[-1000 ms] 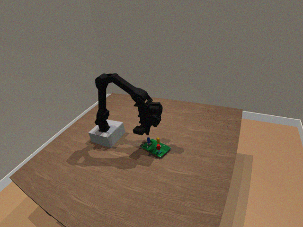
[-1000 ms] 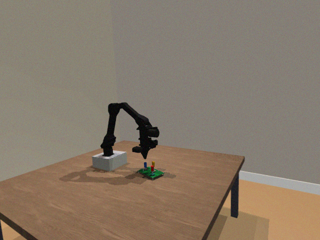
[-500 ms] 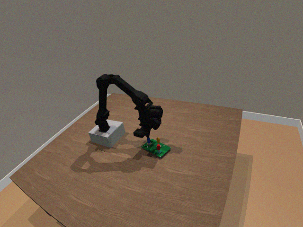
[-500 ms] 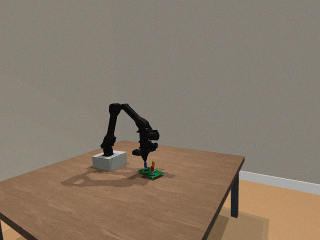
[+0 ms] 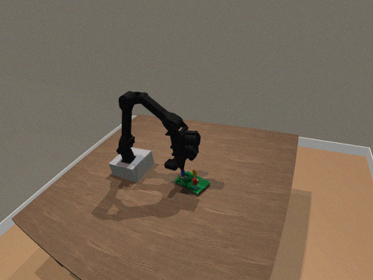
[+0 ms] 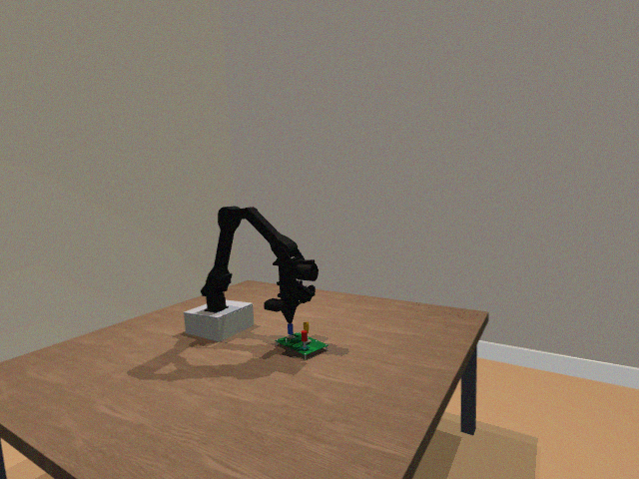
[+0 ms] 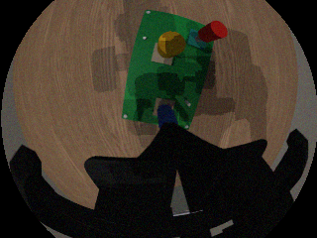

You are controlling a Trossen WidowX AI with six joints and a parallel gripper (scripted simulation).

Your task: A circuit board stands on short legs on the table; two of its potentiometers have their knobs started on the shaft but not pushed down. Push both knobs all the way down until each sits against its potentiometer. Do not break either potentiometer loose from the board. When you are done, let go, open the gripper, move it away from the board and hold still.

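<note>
Now: gripper tip 2 cm above the blue knob. The rest, counted from my gripper tip: orange knob: 7 cm ahead, 1 cm to the right, 1 cm below.
</note>
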